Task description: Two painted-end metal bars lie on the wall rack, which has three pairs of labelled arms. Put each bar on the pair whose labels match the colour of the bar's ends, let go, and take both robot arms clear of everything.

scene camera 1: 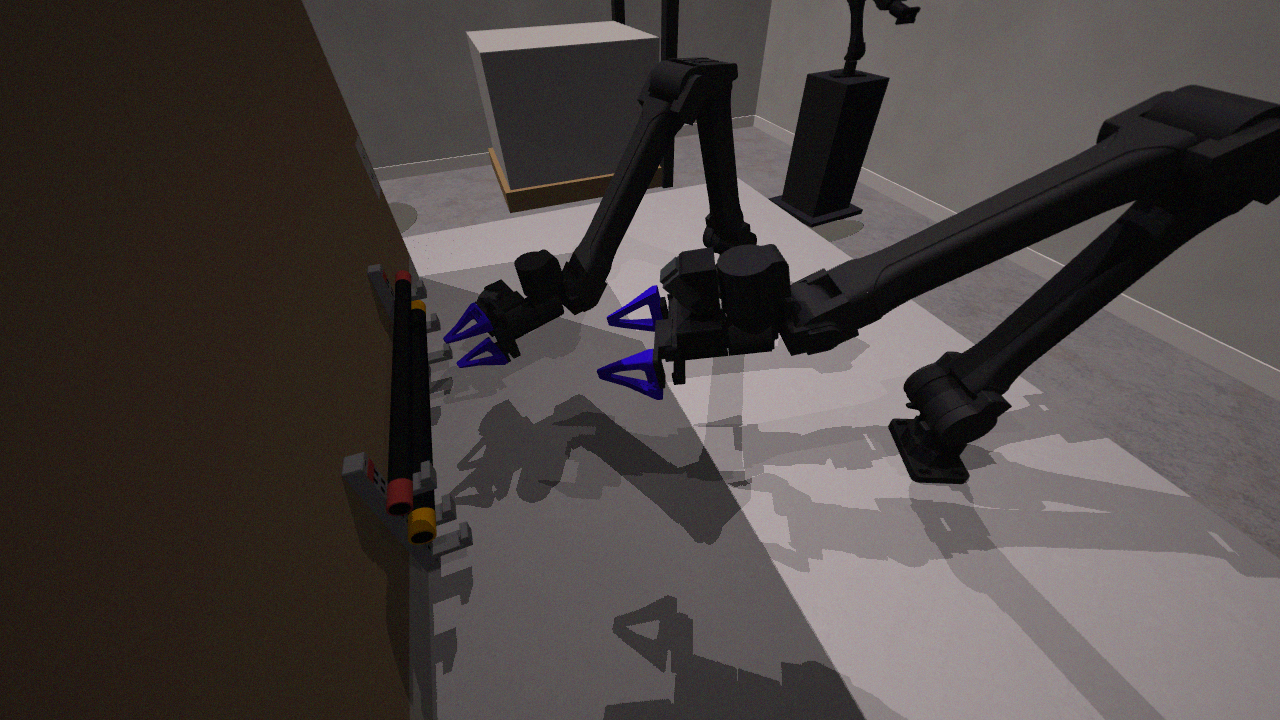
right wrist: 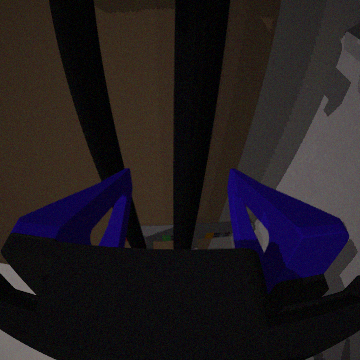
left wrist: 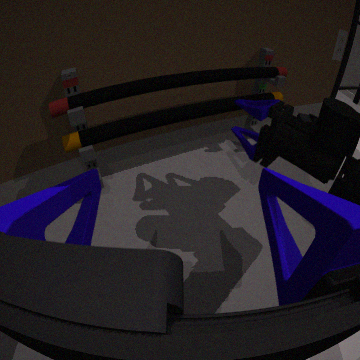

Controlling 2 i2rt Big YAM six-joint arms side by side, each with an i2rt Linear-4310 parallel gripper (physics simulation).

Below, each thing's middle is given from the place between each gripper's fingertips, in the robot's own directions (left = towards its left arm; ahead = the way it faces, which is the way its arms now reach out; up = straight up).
Right now my left hand is 25 cm short of the red-ended bar (scene camera 1: 399, 501), 17 cm to the left of it and 7 cm above it. Round my left hand: yellow-ended bar (scene camera 1: 421, 416) (25 cm ahead, 18 cm to the right, 14 cm below).
Now: right hand 60 mm short of the yellow-ended bar, 50 mm to the right of it and 10 mm above it. Round my right hand: red-ended bar: 60 mm ahead, 60 mm to the left, 60 mm above.
